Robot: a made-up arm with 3 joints. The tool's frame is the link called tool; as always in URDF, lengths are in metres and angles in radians. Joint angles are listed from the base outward. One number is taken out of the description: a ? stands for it. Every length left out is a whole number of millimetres.
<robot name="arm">
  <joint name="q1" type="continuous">
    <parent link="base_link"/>
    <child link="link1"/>
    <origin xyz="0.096 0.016 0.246" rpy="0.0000 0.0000 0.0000"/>
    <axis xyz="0 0 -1"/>
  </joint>
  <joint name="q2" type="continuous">
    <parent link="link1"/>
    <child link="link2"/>
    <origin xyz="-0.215 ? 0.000" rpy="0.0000 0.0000 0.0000"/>
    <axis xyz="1 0 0"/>
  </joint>
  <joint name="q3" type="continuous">
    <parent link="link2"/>
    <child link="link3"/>
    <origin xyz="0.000 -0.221 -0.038" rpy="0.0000 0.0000 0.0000"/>
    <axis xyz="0 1 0"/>
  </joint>
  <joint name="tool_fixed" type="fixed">
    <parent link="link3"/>
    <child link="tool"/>
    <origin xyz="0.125 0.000 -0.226" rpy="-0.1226 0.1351 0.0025"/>
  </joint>
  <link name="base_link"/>
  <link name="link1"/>
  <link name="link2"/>
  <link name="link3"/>
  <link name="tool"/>
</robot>
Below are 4 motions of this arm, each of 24 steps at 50 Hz.
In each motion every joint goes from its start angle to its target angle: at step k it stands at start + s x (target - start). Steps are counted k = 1, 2, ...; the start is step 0. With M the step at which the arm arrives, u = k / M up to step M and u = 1 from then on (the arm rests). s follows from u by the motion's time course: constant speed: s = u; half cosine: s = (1 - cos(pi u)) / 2; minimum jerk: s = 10 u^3 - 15 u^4 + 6 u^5.
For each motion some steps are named. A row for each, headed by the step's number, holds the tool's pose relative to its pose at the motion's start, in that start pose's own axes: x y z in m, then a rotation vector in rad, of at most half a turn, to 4 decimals.
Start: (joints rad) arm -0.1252 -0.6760 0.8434
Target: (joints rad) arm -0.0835 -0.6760 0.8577
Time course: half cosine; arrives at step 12
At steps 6, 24:
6: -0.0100 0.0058 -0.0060 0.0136 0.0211 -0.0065
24: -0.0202 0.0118 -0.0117 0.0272 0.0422 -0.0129

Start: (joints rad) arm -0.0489 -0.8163 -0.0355
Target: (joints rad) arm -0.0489 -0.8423 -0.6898
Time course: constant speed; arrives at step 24
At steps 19, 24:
19: 0.0818 -0.0168 0.1069 -0.0218 -0.5144 -0.0602
24: 0.0936 -0.0210 0.1409 -0.0274 -0.6500 -0.0743

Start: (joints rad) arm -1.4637 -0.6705 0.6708
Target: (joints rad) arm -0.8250 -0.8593 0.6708
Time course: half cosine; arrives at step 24
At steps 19, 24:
19: -0.2743 0.1260 -0.0183 0.1882 0.4396 -0.3567
24: -0.3036 0.1453 -0.0102 0.2078 0.4944 -0.3934

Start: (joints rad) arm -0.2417 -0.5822 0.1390
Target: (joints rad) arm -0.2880 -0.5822 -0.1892
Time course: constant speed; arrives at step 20
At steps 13, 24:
13: 0.0531 -0.0067 0.0393 -0.0048 -0.2312 -0.0035
24: 0.0776 -0.0097 0.0644 -0.0051 -0.3557 -0.0050

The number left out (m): -0.106
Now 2 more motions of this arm.
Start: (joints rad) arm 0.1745 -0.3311 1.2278
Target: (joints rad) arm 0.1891 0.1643 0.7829
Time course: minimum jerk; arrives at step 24
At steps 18, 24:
18: 0.1327 0.1380 0.0763 0.1882 -0.4380 0.3542
24: 0.1415 0.1567 0.0882 0.2207 -0.4866 0.3910

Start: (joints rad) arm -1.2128 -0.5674 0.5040
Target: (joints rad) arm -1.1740 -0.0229 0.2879
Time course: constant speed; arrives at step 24
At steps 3, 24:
3: 0.0121 0.0223 -0.0054 0.0576 -0.0290 0.0332
24: 0.0722 0.1892 -0.0020 0.4888 -0.2289 0.2173

